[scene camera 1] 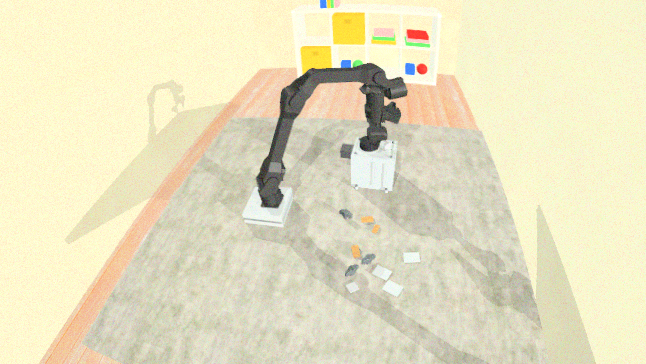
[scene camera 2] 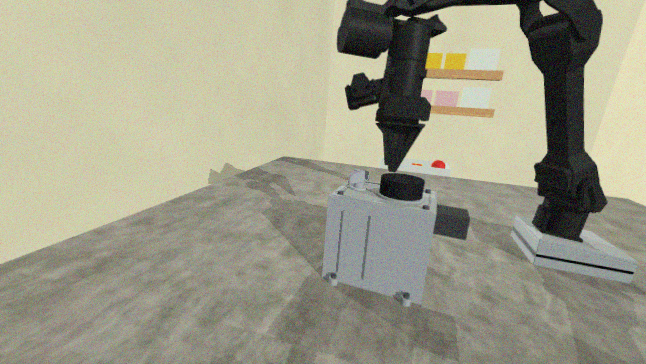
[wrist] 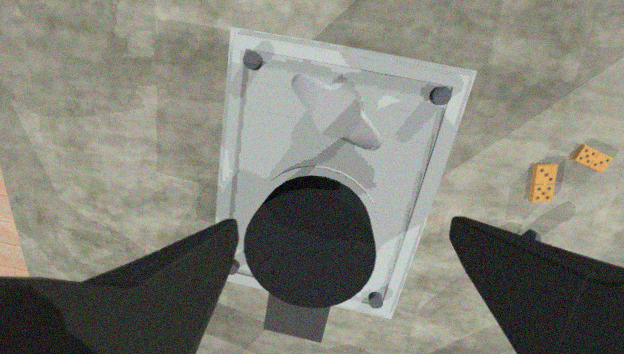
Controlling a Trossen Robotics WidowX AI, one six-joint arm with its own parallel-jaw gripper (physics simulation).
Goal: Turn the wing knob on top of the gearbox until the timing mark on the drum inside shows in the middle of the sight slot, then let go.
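Frame: origin at the arm's base, x ahead, y left, z up, level; millimetres.
Where they show: gripper, between the fingertips: (scene camera 1: 375,140) (scene camera 2: 389,168) (wrist: 343,228); arm's base, origin of its link: (scene camera 1: 272,200) (scene camera 2: 555,231).
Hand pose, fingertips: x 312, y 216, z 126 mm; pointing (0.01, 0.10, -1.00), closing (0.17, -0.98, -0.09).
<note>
Things, the pixels of their centre, and the offset from my fingertips. "spot": a spot on its surface instead. Level surfaces: height alone.
- light grey gearbox, middle of its body: (wrist: 321,196) (scene camera 2: 396,226) (scene camera 1: 368,158) dz -89, dx -23, dy +13 mm
- pale wing knob, middle of its body: (wrist: 338,110) (scene camera 2: 357,191) (scene camera 1: 387,150) dz -43, dx +45, dy +11 mm
- round black cap, a spot on its surface: (wrist: 310,245) spot: dz -10, dx -17, dy +13 mm
- dark box-shaped housing, a spot on its surface: (wrist: 296,319) (scene camera 2: 456,211) (scene camera 1: 345,147) spot: dz -49, dx -104, dy +14 mm
- mat, height of its surface: dz -174 mm
The light grey gearbox (scene camera 1: 372,172) (scene camera 2: 382,250) (wrist: 265,135) stands upright on the mat. The pale wing knob (scene camera 1: 388,148) (scene camera 2: 357,180) (wrist: 334,111) is on its top; its wings run from upper left to lower right in the wrist view. Beside it is a round black cap (scene camera 2: 402,186) (wrist: 310,245). My gripper (scene camera 2: 394,169) (wrist: 343,228) is open and empty, pointing down above the cap, with the knob off to one side. A dark box-shaped housing (scene camera 1: 346,151) (scene camera 2: 452,222) (wrist: 296,319) sticks out from one side. The sight slot and timing mark do not show.
Orange dominoes (scene camera 1: 356,251) (wrist: 543,183), dark grey pieces (scene camera 1: 351,270) and white tiles (scene camera 1: 411,257) lie on the mat (scene camera 1: 200,280). My arm's white base (scene camera 1: 265,215) (scene camera 2: 585,255) stands beside the gearbox. A cube shelf (scene camera 1: 367,35) stands at the back.
</note>
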